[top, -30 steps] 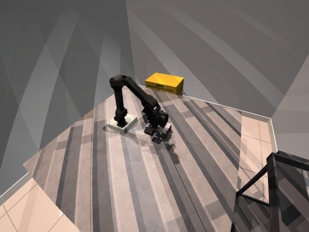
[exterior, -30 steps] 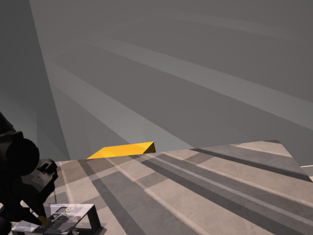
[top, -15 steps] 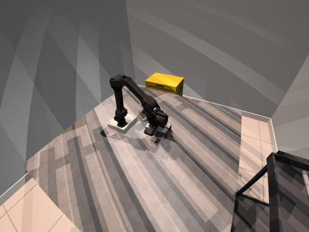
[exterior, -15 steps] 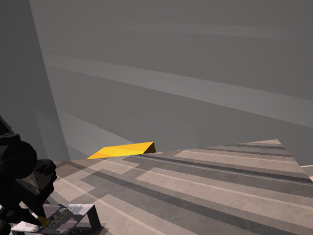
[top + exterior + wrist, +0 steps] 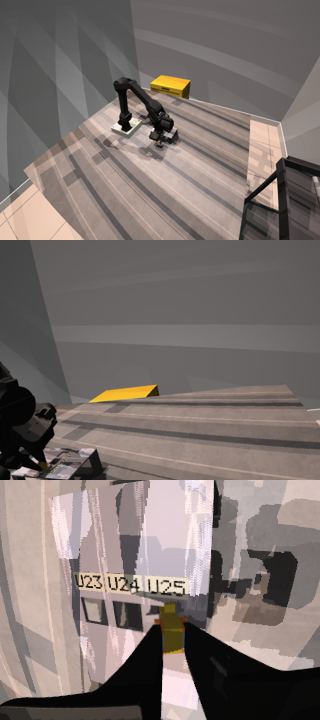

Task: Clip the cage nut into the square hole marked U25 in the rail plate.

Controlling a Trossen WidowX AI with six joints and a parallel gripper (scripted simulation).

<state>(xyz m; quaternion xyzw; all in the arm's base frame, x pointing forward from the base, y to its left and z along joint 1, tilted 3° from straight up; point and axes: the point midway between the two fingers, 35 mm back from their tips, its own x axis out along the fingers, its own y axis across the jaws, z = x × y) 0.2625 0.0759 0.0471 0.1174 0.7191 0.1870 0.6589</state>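
My gripper tip is now 10 mm above the cage nut.
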